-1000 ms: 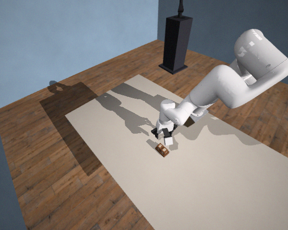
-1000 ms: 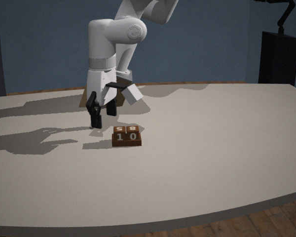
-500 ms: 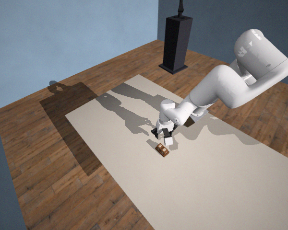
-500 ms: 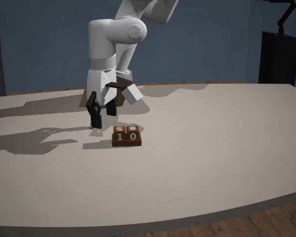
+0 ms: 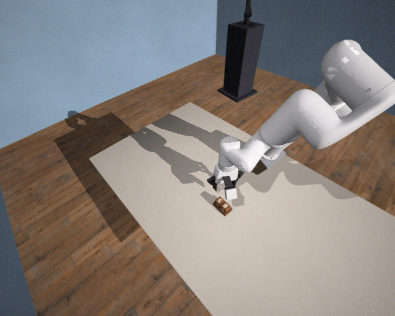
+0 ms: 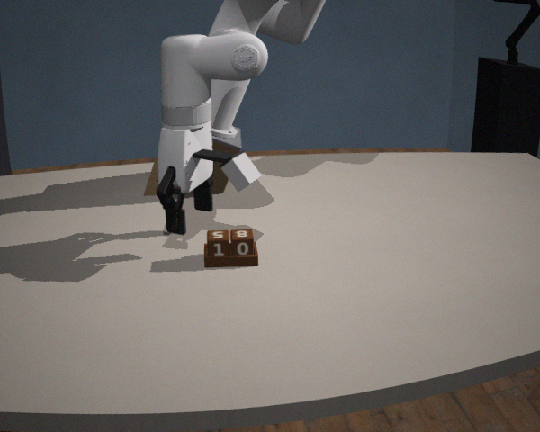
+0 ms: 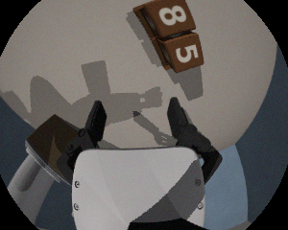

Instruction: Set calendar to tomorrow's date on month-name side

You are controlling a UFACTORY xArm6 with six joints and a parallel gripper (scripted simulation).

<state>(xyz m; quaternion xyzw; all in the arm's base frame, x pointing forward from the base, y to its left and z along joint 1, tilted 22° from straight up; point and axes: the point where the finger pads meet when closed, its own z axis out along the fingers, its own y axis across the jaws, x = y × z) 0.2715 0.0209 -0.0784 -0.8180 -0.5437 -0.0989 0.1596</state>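
Right now the brown cube is 70 mm ahead of my hand, 80 mm to the left of it and 20 mm below it. Round my hand: brown calendar tray 70 mm ahead, 60 mm to the left, 30 mm below; brown digit cube 70 mm ahead, 50 mm to the left, 20 mm below.
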